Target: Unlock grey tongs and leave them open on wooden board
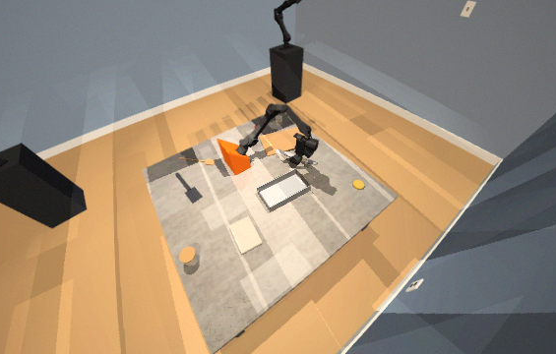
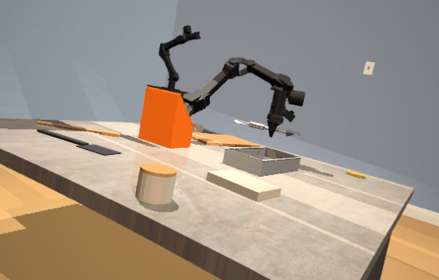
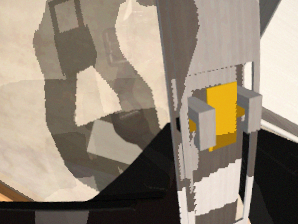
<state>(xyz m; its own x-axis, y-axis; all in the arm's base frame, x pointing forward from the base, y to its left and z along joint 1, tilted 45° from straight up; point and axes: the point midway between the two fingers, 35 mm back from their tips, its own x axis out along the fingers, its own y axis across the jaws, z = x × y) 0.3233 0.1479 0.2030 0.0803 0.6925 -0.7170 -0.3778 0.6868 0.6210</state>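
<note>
Right now my gripper tip is 40 mm below the yellow lock piece, 20 mm short of it and 10 mm to the right of it. From my gripper tip the other things lie so: roasting tin (190 mm to the right, 70 mm below, 60 mm ahead); wooden board (310 mm behind, 150 mm to the left, 100 mm below); cream slab (550 mm to the right, 140 mm ahead, 90 mm below).
</note>
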